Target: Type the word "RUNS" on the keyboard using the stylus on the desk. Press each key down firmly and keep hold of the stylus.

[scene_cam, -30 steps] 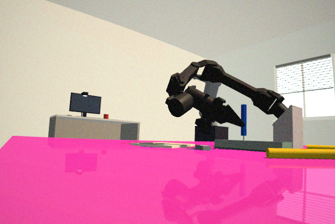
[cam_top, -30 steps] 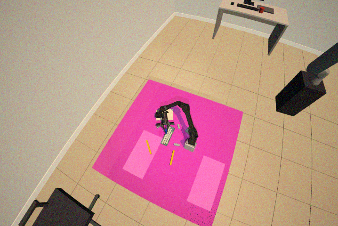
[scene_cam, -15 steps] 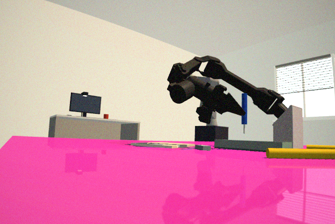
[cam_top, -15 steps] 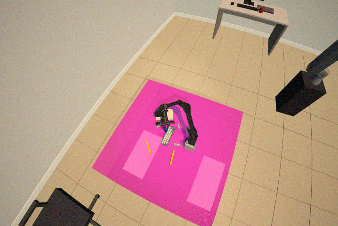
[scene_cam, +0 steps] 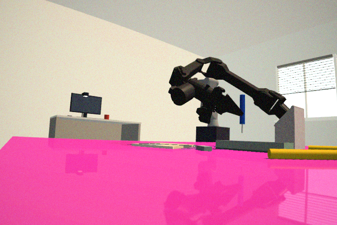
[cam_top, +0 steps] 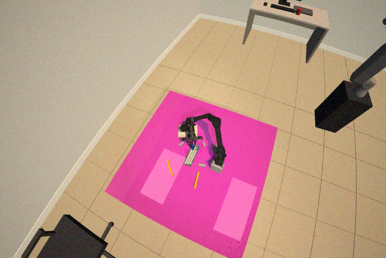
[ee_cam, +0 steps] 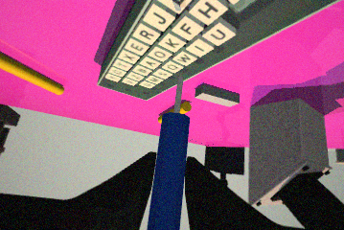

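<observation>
Right now my gripper tip is 11 cm to the left of the grey block, 10 cm above it and 7 cm past it. The rest, counted from my gripper tip: blue stylus (1 cm below); stylus tip (5 cm below); beige pad (20 cm to the right, 13 cm ahead, 10 cm below).
</observation>
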